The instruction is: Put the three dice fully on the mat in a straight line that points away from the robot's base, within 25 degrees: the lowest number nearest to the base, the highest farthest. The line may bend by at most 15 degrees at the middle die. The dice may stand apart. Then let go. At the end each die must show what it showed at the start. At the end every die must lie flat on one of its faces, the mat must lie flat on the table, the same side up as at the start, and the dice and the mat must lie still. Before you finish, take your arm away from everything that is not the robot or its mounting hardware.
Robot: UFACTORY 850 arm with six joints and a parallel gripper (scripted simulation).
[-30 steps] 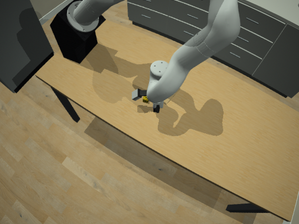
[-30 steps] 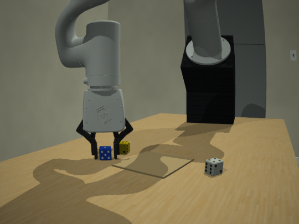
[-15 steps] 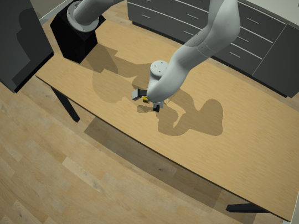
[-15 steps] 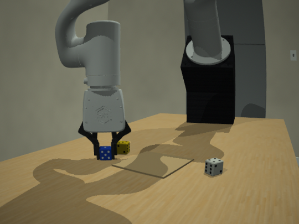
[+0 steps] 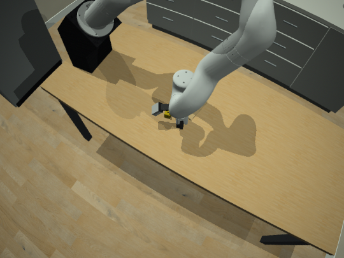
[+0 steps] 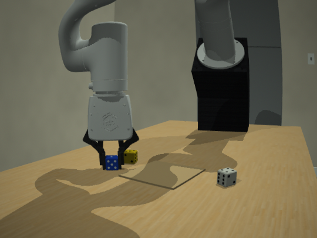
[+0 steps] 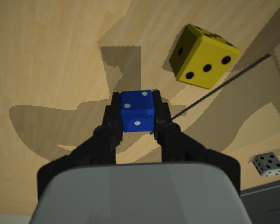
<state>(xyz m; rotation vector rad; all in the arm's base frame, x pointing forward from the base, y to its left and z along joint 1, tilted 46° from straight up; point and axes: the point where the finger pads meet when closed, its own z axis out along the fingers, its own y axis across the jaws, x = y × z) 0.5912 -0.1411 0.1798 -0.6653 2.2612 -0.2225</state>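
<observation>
The tan mat lies 12 cm to the left of my hand, 2 cm below it and 2 cm behind it. The rest, counted from my hand: white die: 27 cm to the left, 1 cm below; blue die: 1 cm below; yellow die: 7 cm behind, 1 cm to the left, 1 cm below.
</observation>
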